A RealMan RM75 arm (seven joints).
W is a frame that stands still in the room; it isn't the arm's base.
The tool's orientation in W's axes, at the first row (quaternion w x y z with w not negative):
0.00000, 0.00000, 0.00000, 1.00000
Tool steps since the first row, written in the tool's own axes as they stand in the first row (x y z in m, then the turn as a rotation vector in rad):
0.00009, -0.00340, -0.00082, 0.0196, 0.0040, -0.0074
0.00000, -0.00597, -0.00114, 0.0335, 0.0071, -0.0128
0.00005, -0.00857, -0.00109, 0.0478, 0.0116, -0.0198
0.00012, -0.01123, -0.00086, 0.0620, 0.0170, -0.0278
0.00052, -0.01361, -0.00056, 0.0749, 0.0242, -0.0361
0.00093, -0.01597, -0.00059, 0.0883, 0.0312, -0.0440
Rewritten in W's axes. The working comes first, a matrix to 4 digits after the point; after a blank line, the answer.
The tool's axes in the first row as the columns of a matrix, in W's axes (used below as rounded here):
-1.0000, 0.0000, 0.0000
0.0000, -1.0000, 0.0000
0.0000, 0.0000, 1.0000

-0.00009, 0.00340, -0.00082, -0.0196, -0.0040, -0.0074
0.00000, 0.00597, -0.00114, -0.0335, -0.0071, -0.0128
-0.00005, 0.00857, -0.00109, -0.0478, -0.0116, -0.0198
-0.00012, 0.01123, -0.00086, -0.0620, -0.0170, -0.0278
-0.00052, 0.01361, -0.00056, -0.0749, -0.0242, -0.0361
-0.00093, 0.01597, -0.00059, -0.0883, -0.0312, -0.0440

